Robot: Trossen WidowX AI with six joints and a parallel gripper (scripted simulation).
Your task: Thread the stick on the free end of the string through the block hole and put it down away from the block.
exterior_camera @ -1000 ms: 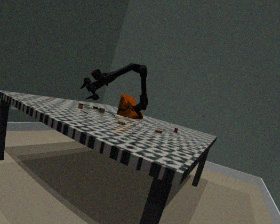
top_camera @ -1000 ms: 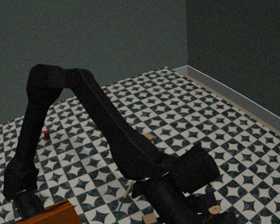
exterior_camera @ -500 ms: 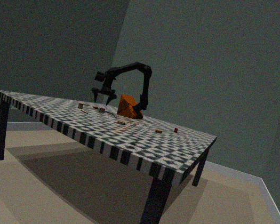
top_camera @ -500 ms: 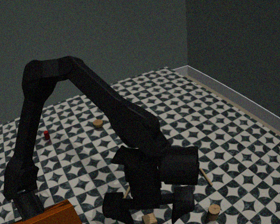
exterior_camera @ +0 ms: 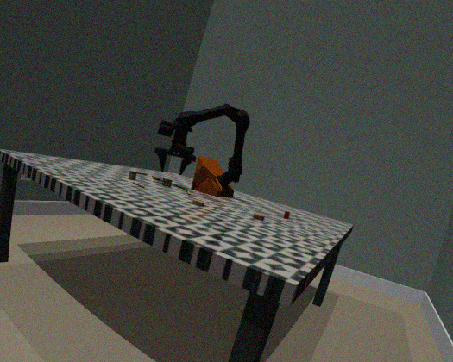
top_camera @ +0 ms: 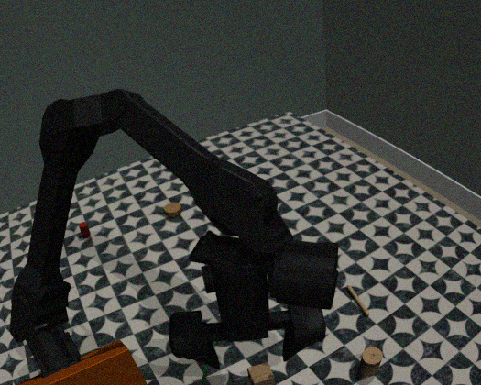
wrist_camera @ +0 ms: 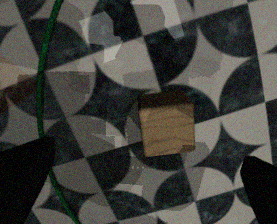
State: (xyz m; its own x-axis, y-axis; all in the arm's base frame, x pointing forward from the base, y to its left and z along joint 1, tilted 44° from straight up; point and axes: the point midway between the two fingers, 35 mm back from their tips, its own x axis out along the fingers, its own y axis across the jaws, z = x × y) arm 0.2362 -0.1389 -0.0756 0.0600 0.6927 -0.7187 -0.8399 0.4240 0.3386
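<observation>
My gripper tip is now 40 mm above the tan wooden block, 10 mm to the left of it and 10 mm short of it. Round my gripper tip: round wooden button: 140 mm to the right, 100 mm behind, 50 mm below; then wooden cylinder: 140 mm ahead, 100 mm to the right, 40 mm below; then thin wooden stick: 120 mm to the left, 60 mm below, 30 mm ahead.
</observation>
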